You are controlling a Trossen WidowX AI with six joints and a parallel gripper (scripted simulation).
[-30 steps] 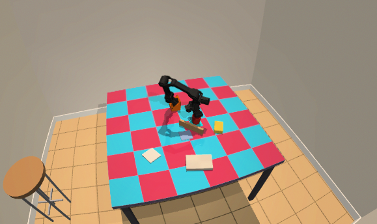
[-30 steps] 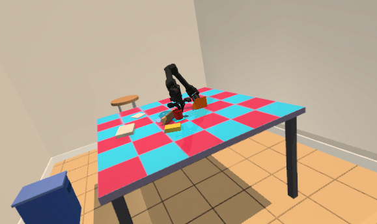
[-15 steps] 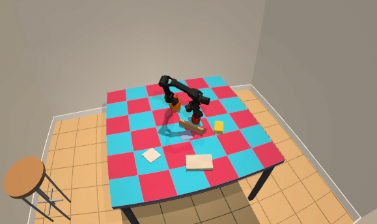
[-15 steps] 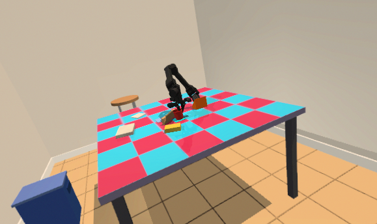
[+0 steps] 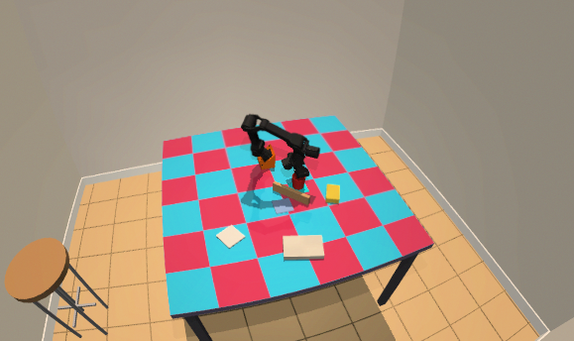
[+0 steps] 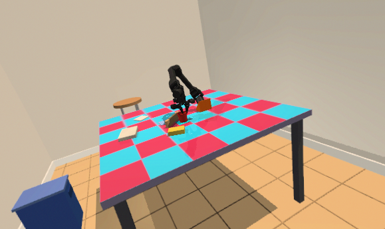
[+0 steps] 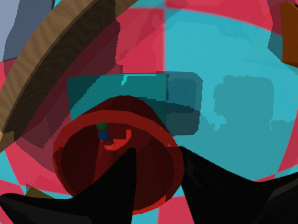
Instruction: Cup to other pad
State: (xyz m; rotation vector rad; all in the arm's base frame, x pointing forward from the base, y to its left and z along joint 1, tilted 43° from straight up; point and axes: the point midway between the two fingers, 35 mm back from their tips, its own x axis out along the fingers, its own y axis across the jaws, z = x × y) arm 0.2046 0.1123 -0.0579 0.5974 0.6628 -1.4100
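My gripper tip is 2 cm short of the red cup and 1 cm above it. From my gripper tip the other things lie so: tan wooden block 9 cm ahead, 6 cm to the right, 4 cm below; then grey-blue pad 15 cm ahead, 11 cm to the right, 6 cm below; then teal pad 6 cm below, 3 cm ahead.
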